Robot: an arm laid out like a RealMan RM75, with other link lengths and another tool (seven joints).
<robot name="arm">
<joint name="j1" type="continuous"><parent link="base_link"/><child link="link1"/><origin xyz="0 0 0.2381" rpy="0 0 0"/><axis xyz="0 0 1"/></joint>
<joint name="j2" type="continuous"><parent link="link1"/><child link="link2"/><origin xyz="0 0 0" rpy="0 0 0"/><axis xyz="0 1 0"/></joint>
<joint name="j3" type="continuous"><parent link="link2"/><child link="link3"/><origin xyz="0 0 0.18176" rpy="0 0 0"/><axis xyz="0 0 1"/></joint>
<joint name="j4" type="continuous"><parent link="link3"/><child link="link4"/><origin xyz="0 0 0" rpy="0 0 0"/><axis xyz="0 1 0"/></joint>
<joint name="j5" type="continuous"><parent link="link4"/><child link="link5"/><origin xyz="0 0 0.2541" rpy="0 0 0"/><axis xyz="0 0 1"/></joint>
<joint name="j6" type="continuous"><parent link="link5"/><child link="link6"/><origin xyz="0 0 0" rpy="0 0 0"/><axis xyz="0 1 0"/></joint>
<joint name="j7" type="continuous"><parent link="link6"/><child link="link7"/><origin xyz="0 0 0.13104" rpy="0 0 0"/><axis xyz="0 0 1"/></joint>
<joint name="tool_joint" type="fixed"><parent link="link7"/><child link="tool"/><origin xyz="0.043 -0.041 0.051" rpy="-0.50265 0 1.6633"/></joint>
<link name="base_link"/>
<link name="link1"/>
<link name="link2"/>
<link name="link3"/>
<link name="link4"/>
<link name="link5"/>
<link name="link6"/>
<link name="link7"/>
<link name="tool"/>
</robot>
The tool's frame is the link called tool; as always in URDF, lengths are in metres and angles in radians. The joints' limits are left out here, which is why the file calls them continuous.
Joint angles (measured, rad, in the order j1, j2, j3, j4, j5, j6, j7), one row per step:
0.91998 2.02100 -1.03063 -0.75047 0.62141 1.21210 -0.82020
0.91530 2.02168 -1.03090 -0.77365 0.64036 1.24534 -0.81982
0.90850 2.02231 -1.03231 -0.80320 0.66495 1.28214 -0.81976
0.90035 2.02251 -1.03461 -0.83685 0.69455 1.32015 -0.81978
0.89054 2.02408 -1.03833 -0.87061 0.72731 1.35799 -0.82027
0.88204 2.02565 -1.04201 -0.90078 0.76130 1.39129 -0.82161
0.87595 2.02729 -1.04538 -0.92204 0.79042 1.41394 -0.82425
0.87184 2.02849 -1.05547 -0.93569 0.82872 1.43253 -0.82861
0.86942 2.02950 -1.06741 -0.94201 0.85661 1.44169 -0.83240
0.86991 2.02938 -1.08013 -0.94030 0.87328 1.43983 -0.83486
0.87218 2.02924 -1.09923 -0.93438 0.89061 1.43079 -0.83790
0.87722 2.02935 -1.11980 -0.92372 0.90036 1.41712 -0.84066
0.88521 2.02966 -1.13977 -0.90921 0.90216 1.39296 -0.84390
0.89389 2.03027 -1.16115 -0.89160 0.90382 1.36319 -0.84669
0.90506 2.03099 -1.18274 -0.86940 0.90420 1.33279 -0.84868
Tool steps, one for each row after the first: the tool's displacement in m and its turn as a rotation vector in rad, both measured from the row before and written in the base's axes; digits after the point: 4 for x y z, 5 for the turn. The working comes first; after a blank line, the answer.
Tool pose at each row, in the base's axes (x y z in m, rotation vector in rad; the steps are taken from these numbers as rounded here):
0.2087 0.4457 0.0091 -1.16544 2.53163 1.00710
0.2027 0.4431 0.0095 -1.17262 2.55912 1.00413
0.1951 0.4403 0.0104 -1.18445 2.58897 1.00470
0.1864 0.4376 0.0119 -1.20064 2.61981 1.00926
0.1775 0.4340 0.0125 -1.21899 2.65394 1.01262
0.1685 0.4306 0.0128 -1.23970 2.68682 1.01809
0.1612 0.4282 0.0124 1.24323 -2.67892 -1.01204
0.1529 0.4253 0.0095 1.23588 -2.64533 -0.99117
0.1472 0.4231 0.0062 1.23375 -2.62222 -0.97358
0.1440 0.4224 0.0031 1.23630 -2.61039 -0.96333
0.1408 0.4221 -0.0015 1.24379 -2.59913 -0.95275
0.1388 0.4223 -0.0065 1.25646 -2.59468 -0.94158
0.1378 0.4244 -0.0112 1.27668 -2.59373 -0.94107
0.1372 0.4269 -0.0164 1.29672 -2.59380 -0.94476
0.1371 0.4291 -0.0223 1.31587 -2.59689 -0.94561

-0.0060 -0.0026 0.0004 -0.01769 0.01959 0.00481
-0.0076 -0.0028 0.0009 -0.01822 0.02376 0.00869
-0.0087 -0.0027 0.0015 -0.01772 0.02714 0.01231
-0.0089 -0.0036 0.0006 -0.02032 0.02927 0.01368
-0.0090 -0.0034 0.0003 -0.01904 0.02984 0.01548
-0.0073 -0.0024 -0.0004 -0.01438 0.02518 0.01434
-0.0083 -0.0029 -0.0029 -0.01983 0.02919 0.01712
-0.0057 -0.0022 -0.0033 -0.01539 0.01842 0.01349
-0.0032 -0.0007 -0.0031 -0.00808 0.00740 0.00868
-0.0032 -0.0003 -0.0046 -0.00728 0.00422 0.01060
-0.0020 0.0002 -0.0050 -0.00575 -0.00375 0.00936
-0.0010 0.0021 -0.0047 0.00361 -0.01038 0.00939
-0.0006 0.0025 -0.0052 0.00664 -0.01102 0.00815
-0.0001 0.0022 -0.0059 0.00499 -0.01286 0.00641

